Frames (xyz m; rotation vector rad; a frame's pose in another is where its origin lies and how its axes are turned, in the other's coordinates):
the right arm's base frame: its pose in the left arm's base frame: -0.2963 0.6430 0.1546 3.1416 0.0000 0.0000
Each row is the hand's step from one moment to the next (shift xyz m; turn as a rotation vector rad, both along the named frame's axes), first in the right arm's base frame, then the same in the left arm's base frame.
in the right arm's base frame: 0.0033 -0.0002 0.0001 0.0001 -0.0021 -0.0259
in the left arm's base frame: 0.0033 0.0002 -0.0001 0.0001 0.0021 0.0259
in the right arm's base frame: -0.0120 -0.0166 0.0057 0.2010 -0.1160 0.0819
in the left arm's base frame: -0.0120 0.0166 -0.0057 0.2010 0.1160 -0.0819
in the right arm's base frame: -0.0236 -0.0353 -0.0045 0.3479 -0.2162 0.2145
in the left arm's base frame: -0.0236 0.0353 0.0045 0.3479 0.2162 -0.2145
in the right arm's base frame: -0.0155 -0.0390 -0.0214 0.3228 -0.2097 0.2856
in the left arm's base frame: -0.0155 0.0390 0.0214 0.3228 0.2097 -0.2856
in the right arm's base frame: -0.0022 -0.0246 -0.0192 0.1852 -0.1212 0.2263
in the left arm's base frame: -0.0022 0.0246 0.0192 0.1852 0.1212 -0.2263
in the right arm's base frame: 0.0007 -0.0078 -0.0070 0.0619 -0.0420 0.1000
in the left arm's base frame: 0.0007 0.0078 0.0070 0.0619 0.0420 -0.1000
